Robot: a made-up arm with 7 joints.
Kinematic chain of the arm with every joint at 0, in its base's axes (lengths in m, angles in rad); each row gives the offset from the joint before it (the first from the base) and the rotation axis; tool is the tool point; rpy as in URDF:
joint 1: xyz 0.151 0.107 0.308 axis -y
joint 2: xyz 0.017 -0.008 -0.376 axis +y
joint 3: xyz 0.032 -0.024 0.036 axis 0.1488 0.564 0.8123
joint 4: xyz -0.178 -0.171 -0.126 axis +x
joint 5: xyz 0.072 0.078 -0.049 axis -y
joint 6: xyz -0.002 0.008 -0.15 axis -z
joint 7: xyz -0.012 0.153 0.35 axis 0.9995 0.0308 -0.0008
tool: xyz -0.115 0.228 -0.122 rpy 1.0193 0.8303 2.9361
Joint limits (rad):
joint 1: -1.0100..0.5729
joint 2: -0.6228..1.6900
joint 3: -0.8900..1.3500
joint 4: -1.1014..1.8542
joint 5: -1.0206..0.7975
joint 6: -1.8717..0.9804
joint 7: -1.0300..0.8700
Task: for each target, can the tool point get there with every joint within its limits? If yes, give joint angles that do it. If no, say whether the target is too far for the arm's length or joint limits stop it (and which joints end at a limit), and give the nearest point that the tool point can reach.
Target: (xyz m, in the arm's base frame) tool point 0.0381 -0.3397 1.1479
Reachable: no: joint limits stop it (at a limit: joint 1, joint 4, joint 5) | nearest point -0.0419 -0.1810 0.7185 | short by 0.465 m
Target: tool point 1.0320 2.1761 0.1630
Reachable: no: too far | nearest point 0.6013 0.5227 -0.0722 | short by 1.725 m
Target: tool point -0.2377 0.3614 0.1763
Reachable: yes | joints -0.7319 -0.2158 0.8528 -0.2580 -0.6219 0.2118 0.7200
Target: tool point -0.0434 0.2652 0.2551
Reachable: yes | joints -0.8143 0.2291 -0.1244 0.4815 -0.7650 -0.0835 -0.1914
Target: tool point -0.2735 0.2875 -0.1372
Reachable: yes | joints -0.2204 -0.2451 0.7139 -0.5313 0.2279 0.3251 0.5462
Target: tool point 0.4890 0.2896 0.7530
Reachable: no: joint limits stop it (at a limit: joint 1, joint 2, joint 5, joint 7) | nearest point 0.3989 0.1820 0.5275 | short by 0.266 m
